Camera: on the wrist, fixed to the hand. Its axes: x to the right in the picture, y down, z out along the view.
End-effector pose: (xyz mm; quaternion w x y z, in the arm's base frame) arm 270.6 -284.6 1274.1 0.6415 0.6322 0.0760 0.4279
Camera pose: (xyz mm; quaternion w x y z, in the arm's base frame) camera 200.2 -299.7 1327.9 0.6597 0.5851 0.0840 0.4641
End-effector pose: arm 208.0 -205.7 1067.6 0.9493 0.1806 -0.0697 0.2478
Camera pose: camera 142.8 -143.9 1064.4 0.9564 0.1292 -0.0365 0.2593
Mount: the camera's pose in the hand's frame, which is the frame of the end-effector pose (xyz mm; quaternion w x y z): -29.7 81.5 -23.5 0.9980 -0.0411 0.0468 0.0068
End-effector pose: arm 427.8 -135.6 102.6 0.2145 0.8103 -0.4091 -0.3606
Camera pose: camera 392.2 -156.8 182.3 0.2690 0.8140 -0.3889 -0.3373
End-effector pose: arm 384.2 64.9 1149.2 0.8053 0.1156 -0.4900 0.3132
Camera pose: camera 341.1 128.2 1102.2 0.8292 0.0643 -0.4650 0.3033
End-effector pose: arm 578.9 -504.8 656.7 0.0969 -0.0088 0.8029 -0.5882
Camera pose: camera 612.3 -453.7 590.7 0.0628 0.0202 0.8301 -0.5538
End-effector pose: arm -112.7 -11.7 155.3 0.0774 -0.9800 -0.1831 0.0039
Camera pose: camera -110.4 -101.0 165.4 0.0455 -0.9827 -0.1726 -0.0490
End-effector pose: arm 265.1 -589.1 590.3 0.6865 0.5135 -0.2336 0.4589
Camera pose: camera 176.7 -574.9 598.2 0.7140 0.4612 -0.2234 0.4771
